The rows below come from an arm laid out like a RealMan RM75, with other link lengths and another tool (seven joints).
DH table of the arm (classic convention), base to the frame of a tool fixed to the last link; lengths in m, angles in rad. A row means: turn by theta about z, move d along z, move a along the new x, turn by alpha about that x. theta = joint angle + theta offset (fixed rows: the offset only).
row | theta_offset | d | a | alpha
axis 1 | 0 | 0.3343 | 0 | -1.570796
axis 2 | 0 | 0 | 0 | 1.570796
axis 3 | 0 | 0.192 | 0 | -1.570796
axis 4 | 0 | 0 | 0 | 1.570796
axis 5 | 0 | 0.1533 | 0 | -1.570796
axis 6 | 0 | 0 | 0 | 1.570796
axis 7 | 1.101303 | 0.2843 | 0.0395 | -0.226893
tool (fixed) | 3.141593 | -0.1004 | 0 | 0
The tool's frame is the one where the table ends.
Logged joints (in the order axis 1, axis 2, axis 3, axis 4, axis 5, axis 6, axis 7), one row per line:
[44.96 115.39 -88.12 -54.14 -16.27 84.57 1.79]
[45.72 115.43 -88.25 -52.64 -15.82 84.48 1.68]
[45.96 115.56 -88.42 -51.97 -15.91 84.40 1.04]
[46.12 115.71 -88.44 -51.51 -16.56 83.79 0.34]
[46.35 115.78 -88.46 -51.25 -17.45 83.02 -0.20]
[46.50 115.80 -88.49 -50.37 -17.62 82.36 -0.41]
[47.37 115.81 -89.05 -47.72 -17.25 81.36 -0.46]
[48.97 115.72 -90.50 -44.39 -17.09 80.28 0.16]
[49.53 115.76 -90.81 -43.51 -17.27 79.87 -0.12]
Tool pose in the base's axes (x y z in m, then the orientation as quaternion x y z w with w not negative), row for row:
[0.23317 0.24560 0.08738 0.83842 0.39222 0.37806 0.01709]
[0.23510 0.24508 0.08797 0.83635 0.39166 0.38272 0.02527]
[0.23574 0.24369 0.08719 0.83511 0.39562 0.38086 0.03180]
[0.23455 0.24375 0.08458 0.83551 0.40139 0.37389 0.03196]
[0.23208 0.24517 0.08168 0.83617 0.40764 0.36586 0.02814]
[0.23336 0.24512 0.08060 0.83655 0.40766 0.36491 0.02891]
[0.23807 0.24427 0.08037 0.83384 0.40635 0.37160 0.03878]
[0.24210 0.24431 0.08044 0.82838 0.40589 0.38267 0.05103]
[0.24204 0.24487 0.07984 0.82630 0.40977 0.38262 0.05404]
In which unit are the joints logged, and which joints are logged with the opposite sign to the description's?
The joints are logged in degrees. Opposite sign: axis 5.
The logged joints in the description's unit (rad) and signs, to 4 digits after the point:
[0.7847 2.0139 -1.5380 -0.9449 0.2840 1.4760 0.0312]
[0.7980 2.0146 -1.5403 -0.9187 0.2761 1.4745 0.0293]
[0.8022 2.0169 -1.5432 -0.9070 0.2777 1.4731 0.0182]
[0.8049 2.0195 -1.5436 -0.8990 0.2890 1.4624 0.0059]
[0.8090 2.0207 -1.5439 -0.8945 0.3046 1.4490 -0.0035]
[0.8116 2.0211 -1.5444 -0.8791 0.3075 1.4375 -0.0072]
[0.8268 2.0213 -1.5542 -0.8329 0.3011 1.4200 -0.0080]
[0.8547 2.0197 -1.5795 -0.7748 0.2983 1.4012 0.0028]
[0.8645 2.0204 -1.5849 -0.7594 0.3014 1.3940 -0.0021]

